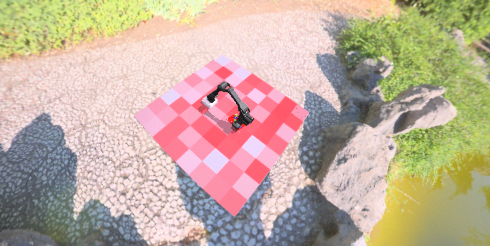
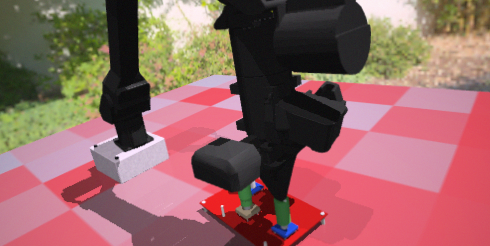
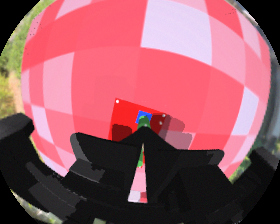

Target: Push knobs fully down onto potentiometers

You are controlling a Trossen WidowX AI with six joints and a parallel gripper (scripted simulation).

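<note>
The blue potentiometer lies 2 cm below my gripper tip. The rest, counted from my gripper tip: tan potentiometer: 6 cm behind, 1 cm to the right, 2 cm below.
</note>
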